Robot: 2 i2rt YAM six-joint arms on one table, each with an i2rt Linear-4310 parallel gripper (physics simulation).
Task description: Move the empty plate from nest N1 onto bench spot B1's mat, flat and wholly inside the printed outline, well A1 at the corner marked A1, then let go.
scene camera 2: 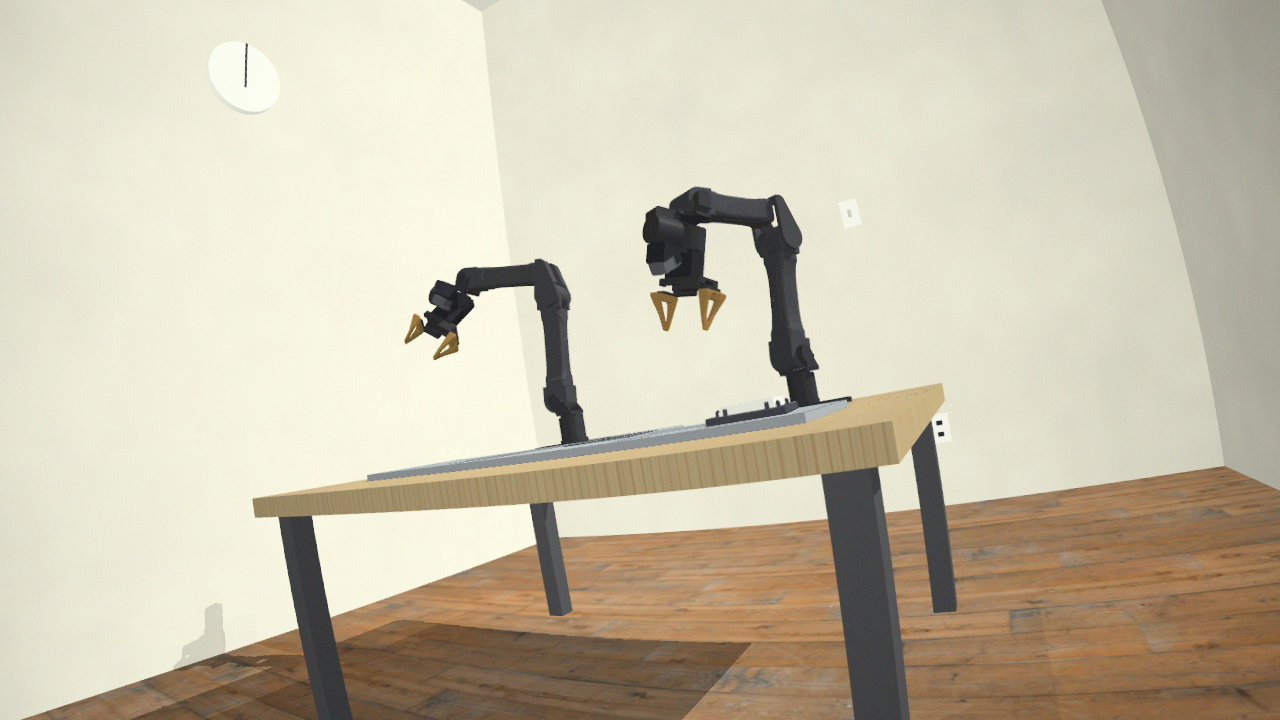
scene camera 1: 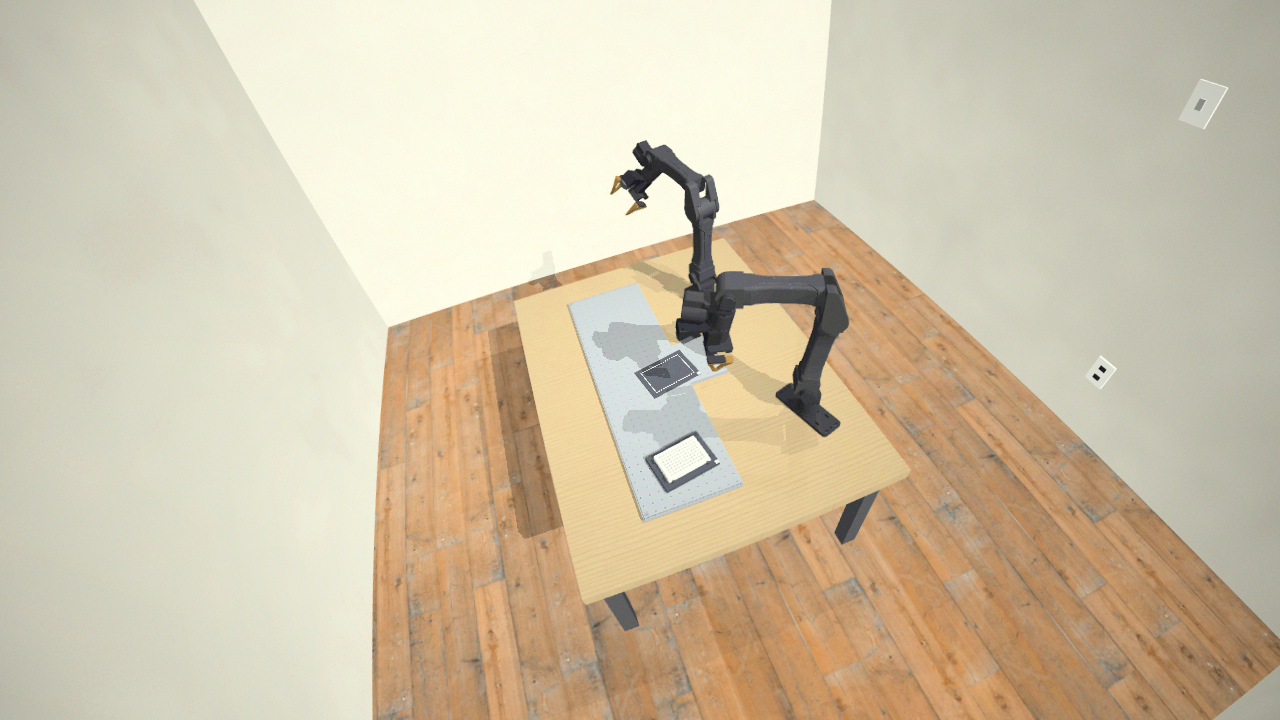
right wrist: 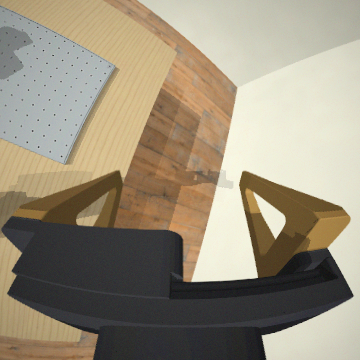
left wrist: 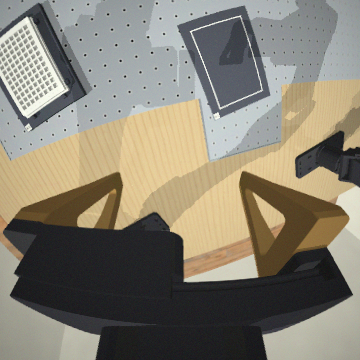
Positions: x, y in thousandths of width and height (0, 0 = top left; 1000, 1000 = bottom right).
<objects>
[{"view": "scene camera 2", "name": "left gripper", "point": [536, 459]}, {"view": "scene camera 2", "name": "right gripper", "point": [328, 487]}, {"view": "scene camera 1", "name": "left gripper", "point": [556, 494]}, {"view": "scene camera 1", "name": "white well plate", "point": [538, 633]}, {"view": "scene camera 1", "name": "dark printed outline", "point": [528, 513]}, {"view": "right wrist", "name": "right gripper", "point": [501, 490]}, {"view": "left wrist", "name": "left gripper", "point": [501, 493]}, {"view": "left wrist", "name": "white well plate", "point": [107, 226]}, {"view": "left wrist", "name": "dark printed outline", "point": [621, 138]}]
</objects>
